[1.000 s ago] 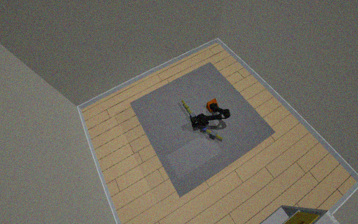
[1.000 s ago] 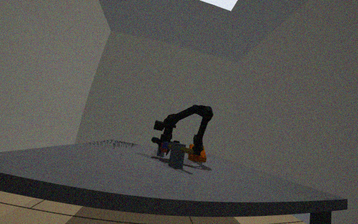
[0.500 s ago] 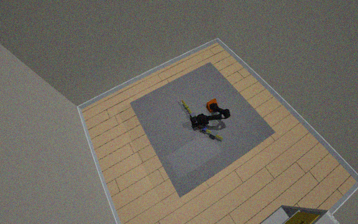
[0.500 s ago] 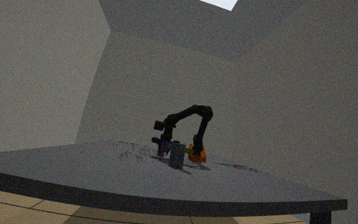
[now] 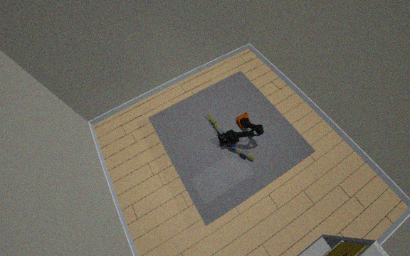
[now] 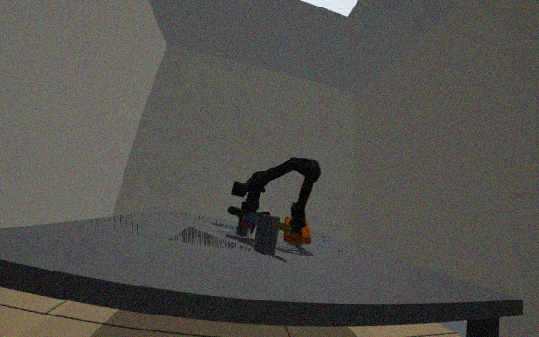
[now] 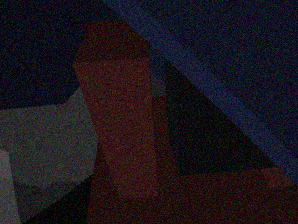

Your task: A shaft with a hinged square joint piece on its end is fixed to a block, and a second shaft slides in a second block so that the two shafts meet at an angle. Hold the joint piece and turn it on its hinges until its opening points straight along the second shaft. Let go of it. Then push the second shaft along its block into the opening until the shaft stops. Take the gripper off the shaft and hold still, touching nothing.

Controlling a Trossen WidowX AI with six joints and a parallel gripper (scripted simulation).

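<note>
Now: gripper tip 5 cm below the red joint piece.
</note>
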